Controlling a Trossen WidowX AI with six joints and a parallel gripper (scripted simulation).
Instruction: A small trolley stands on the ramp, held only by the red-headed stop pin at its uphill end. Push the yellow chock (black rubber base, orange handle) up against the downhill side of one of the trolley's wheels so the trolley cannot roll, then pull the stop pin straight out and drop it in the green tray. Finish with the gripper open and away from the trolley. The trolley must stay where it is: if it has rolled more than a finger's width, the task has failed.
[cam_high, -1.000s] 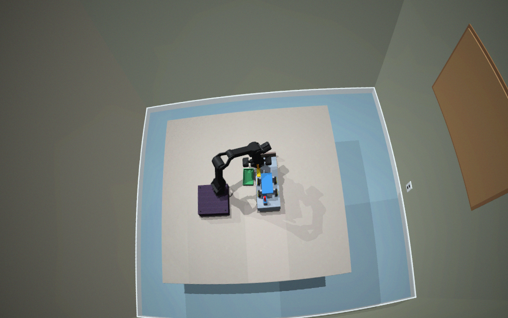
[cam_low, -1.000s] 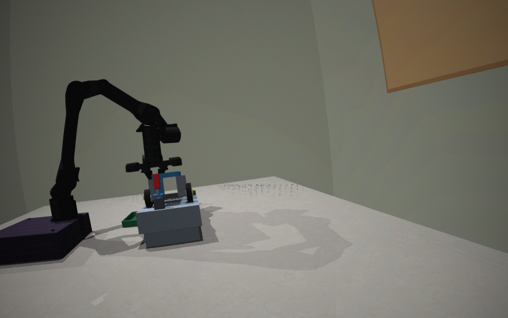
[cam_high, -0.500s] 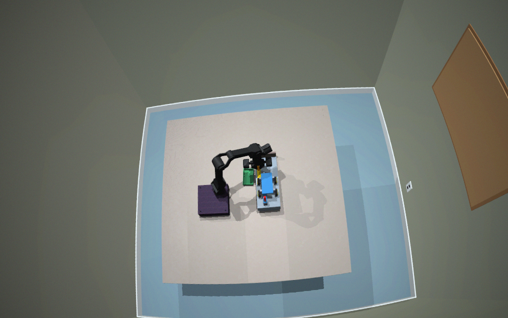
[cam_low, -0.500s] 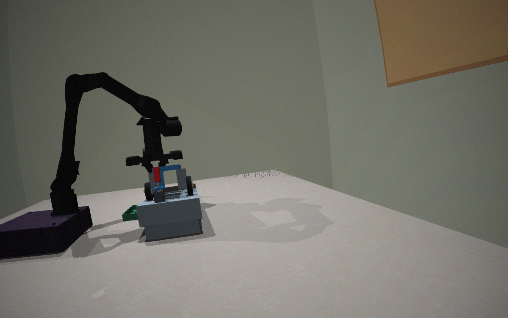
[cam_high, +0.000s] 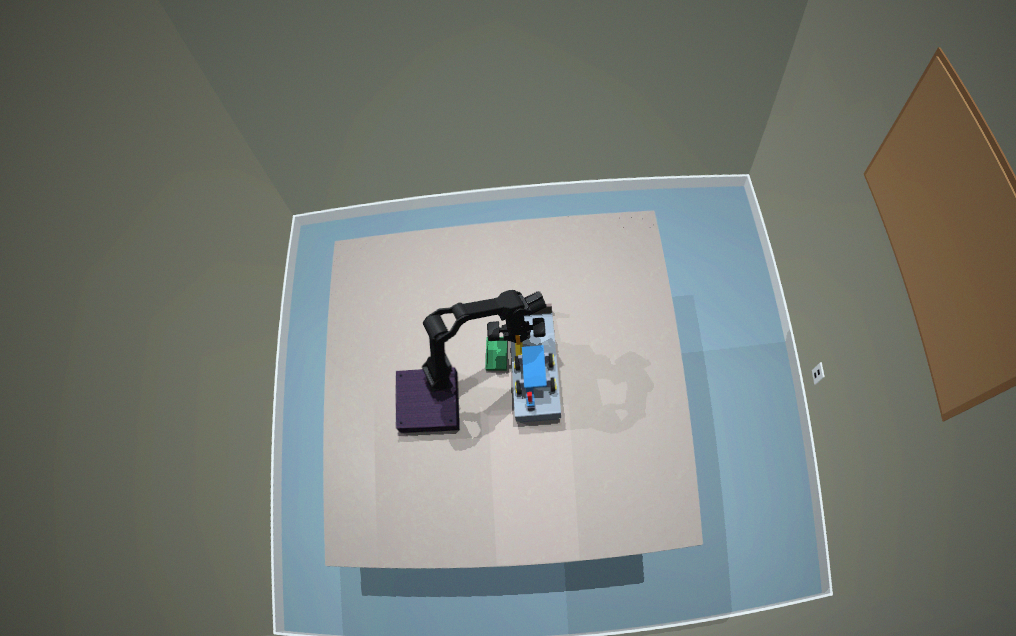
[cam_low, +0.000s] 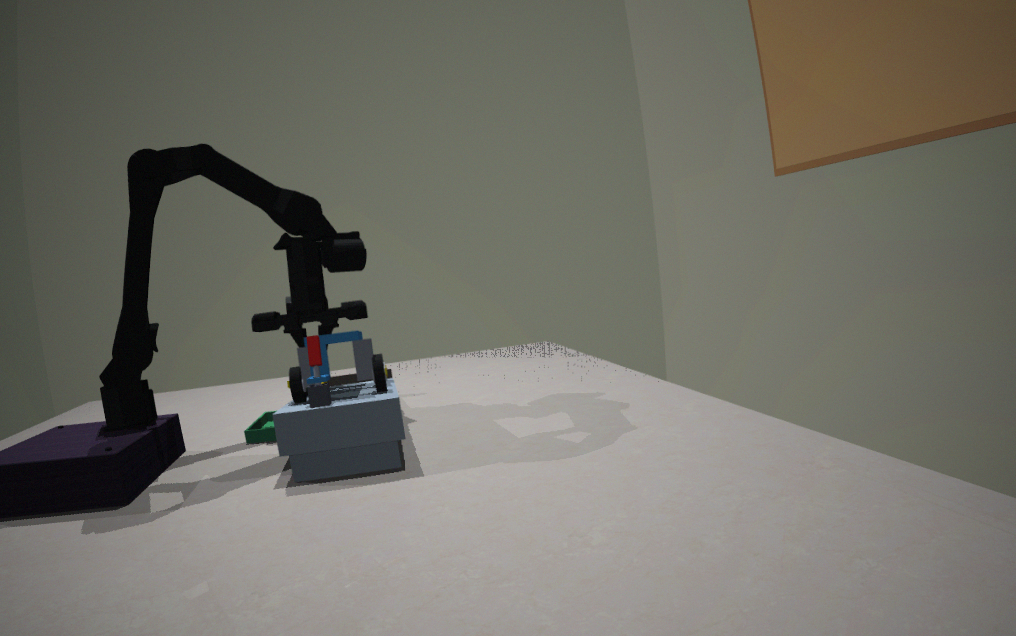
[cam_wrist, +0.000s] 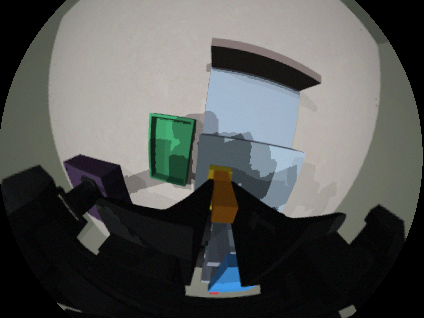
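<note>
The yellow chock is 2 cm to the right of my gripper tip and 1 cm below it. The rest, counted from my gripper tip: blue trolley 3 cm ahead, 13 cm to the right, 2 cm above; then green tray 8 cm behind, 10 cm below; then dark ramp lip 6 cm ahead, 13 cm to the left, 6 cm below.
</note>
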